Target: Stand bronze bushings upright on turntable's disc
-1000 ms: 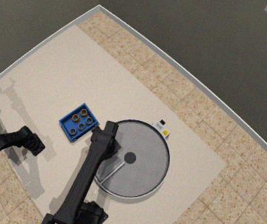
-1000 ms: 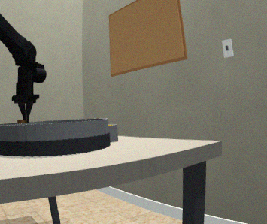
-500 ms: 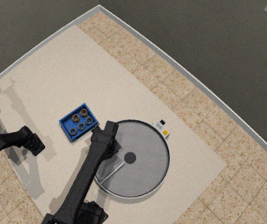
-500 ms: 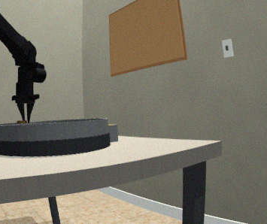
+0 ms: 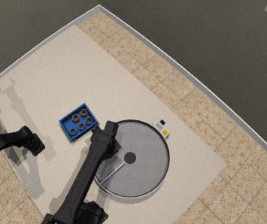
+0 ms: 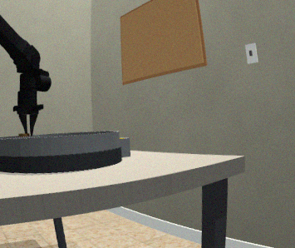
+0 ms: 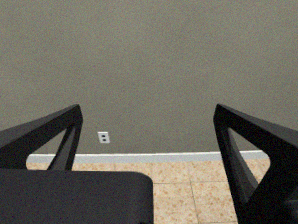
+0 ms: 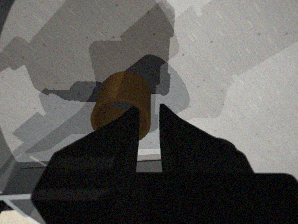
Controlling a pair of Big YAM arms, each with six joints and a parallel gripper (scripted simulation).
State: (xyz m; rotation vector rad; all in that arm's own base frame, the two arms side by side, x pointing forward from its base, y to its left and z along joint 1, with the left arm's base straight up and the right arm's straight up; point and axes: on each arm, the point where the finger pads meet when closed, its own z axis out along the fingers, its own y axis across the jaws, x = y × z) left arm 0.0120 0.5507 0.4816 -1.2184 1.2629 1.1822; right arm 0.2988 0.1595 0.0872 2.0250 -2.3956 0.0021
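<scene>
My right gripper is now 1 cm past the blue crate, 27 cm to the right of it and 6 cm above it. Round my right hand: turntable disc (5 cm ahead, 9 cm to the right, 3 cm below).
</scene>
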